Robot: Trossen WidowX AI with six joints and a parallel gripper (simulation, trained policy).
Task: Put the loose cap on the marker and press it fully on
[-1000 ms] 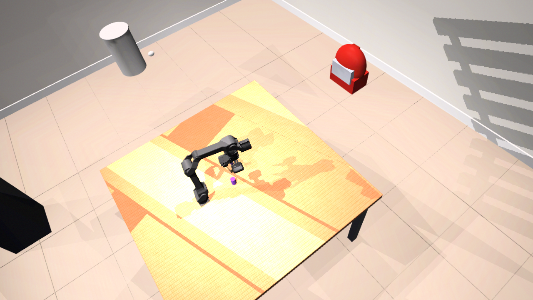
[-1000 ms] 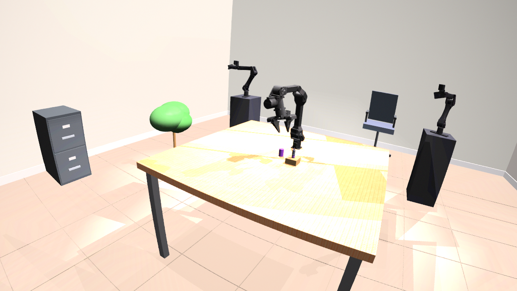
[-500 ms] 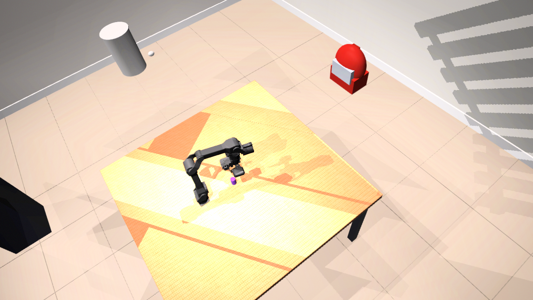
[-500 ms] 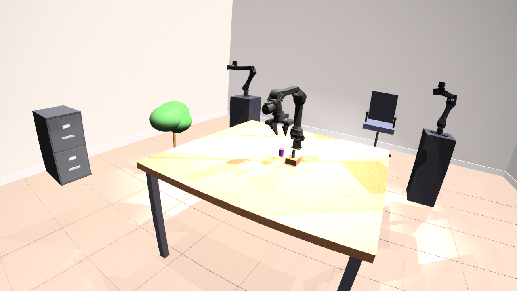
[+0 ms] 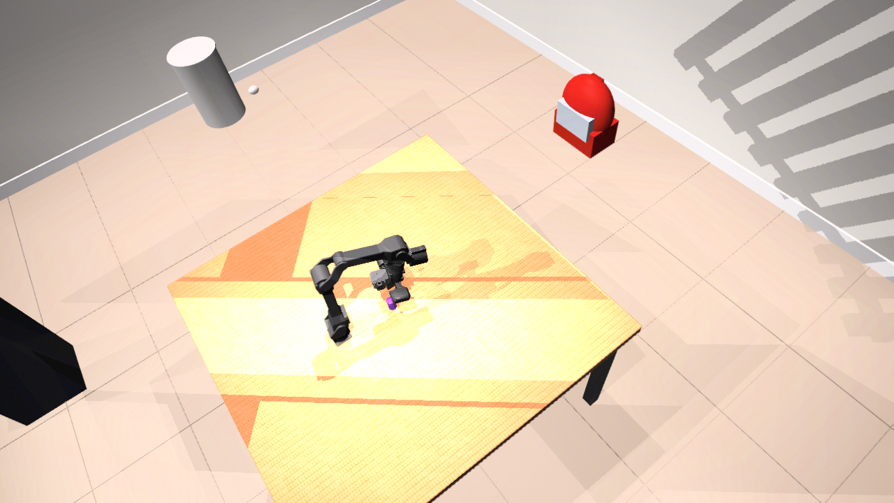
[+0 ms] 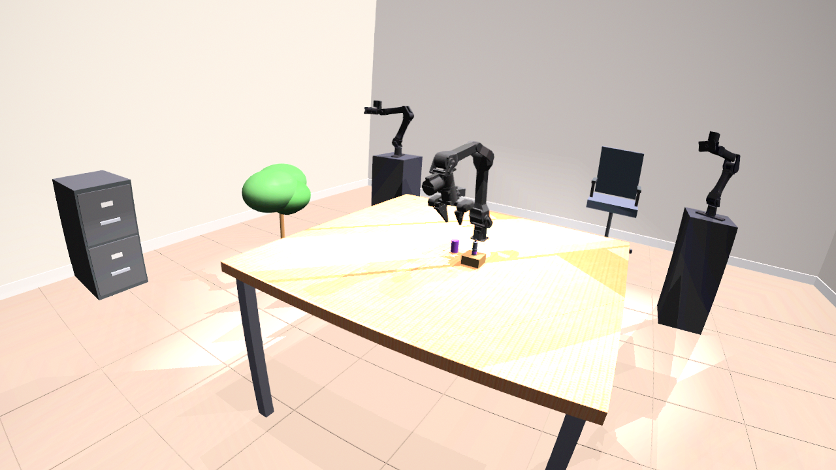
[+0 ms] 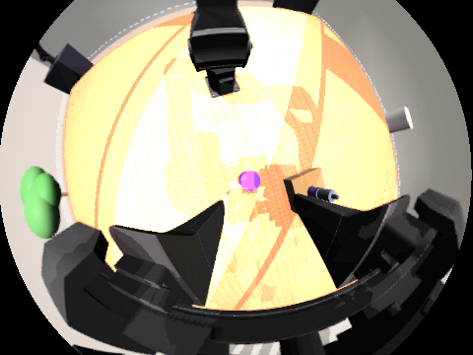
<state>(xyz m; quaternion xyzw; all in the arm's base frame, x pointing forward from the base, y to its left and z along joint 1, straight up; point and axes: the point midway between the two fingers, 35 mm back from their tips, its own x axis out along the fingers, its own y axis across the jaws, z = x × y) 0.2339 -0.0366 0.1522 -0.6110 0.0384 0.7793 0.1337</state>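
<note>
Right now the purple cap is 9 cm below my gripper tip, 1 cm to the left of it and 1 cm behind it. The rest, counted from my gripper tip: holder block (11 cm to the left, 10 cm below, 5 cm ahead).
</note>
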